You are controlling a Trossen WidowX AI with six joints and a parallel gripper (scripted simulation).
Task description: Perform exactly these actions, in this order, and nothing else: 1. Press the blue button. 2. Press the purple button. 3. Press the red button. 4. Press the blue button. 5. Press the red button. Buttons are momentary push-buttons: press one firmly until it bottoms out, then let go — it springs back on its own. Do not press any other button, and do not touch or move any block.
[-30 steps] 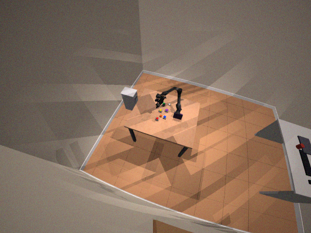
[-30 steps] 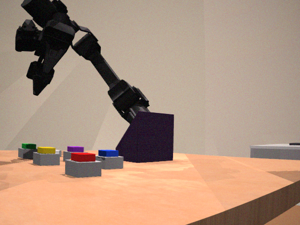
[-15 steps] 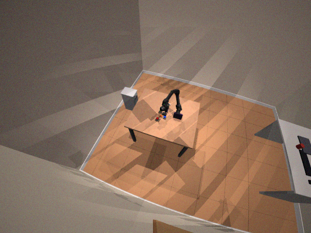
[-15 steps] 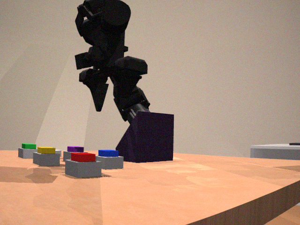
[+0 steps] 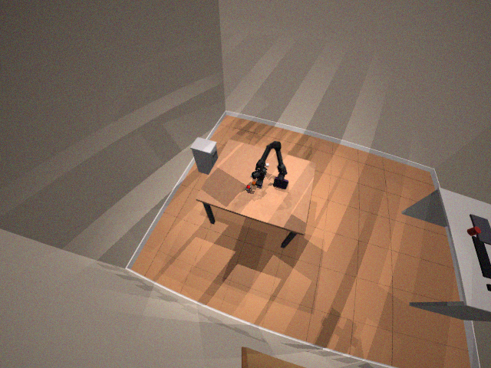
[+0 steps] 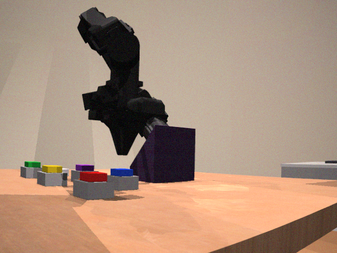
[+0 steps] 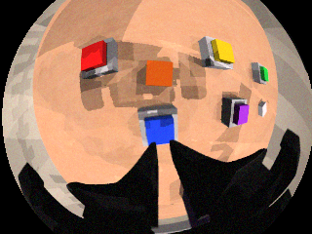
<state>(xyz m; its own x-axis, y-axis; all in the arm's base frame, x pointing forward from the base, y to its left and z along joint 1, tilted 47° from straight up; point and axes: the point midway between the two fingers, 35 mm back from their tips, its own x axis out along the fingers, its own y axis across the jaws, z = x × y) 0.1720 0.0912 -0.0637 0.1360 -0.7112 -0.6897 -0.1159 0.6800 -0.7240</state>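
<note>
My gripper tip is now 3 cm above the blue button. Also, from my gripper tip: red button 9 cm ahead, 8 cm to the left, 3 cm below; orange block 7 cm ahead, 6 cm below; purple button 14 cm to the right, 3 cm below, 2 cm ahead.
</note>
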